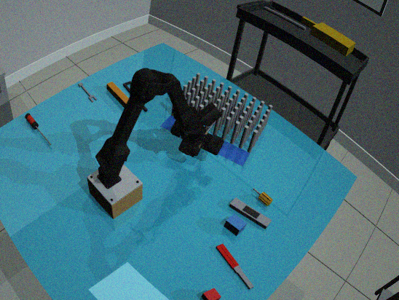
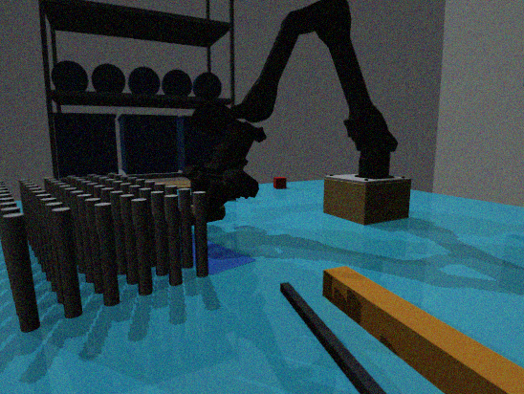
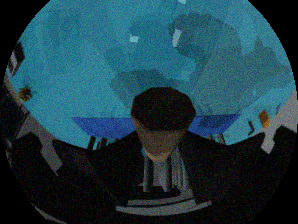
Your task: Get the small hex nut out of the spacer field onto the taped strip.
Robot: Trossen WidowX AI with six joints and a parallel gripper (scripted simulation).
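The dark blue taped strip lies 50 mm ahead of my gripper tip, 10 mm to the left of it and 30 mm below it. From my gripper tip the other things lie so: hook tool 100 mm ahead, 30 mm to the left; then yellow screwdriver 320 mm to the right, 10 mm below; then hex nut 200 mm ahead, 60 mm to the left, 30 mm below.
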